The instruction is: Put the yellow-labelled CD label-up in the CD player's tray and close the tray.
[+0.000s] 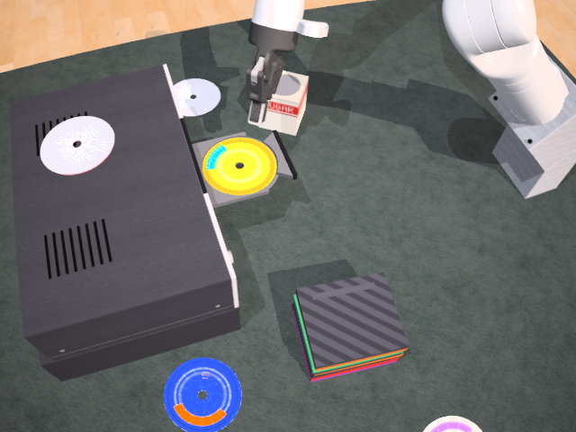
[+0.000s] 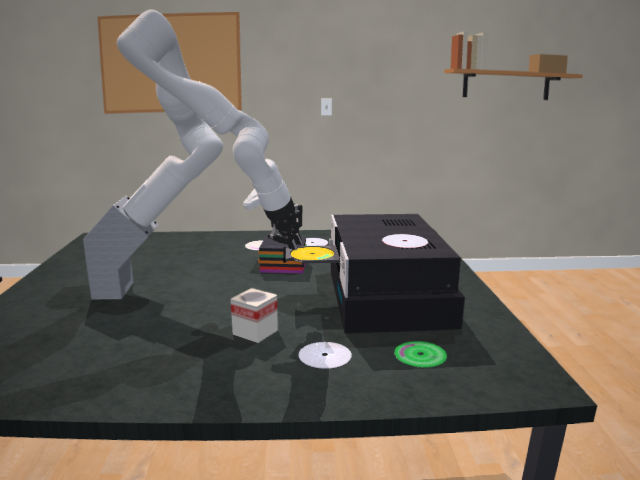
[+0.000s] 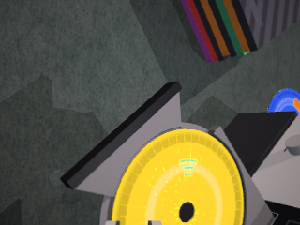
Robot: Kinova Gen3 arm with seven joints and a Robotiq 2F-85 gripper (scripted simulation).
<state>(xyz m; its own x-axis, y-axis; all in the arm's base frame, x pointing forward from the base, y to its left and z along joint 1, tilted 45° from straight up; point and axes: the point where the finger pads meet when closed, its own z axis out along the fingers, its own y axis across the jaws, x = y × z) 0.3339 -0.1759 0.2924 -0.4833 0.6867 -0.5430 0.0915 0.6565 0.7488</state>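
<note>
My hand is 6 cm short of the CD, 5 cm to the right of it and 5 cm above it. The rest, counted from my hand: striped-top case: 34 cm to the left, 11 cm below, 1 cm ahead; then sugar box: 14 cm below, 13 cm to the right, 12 cm behind.
</note>
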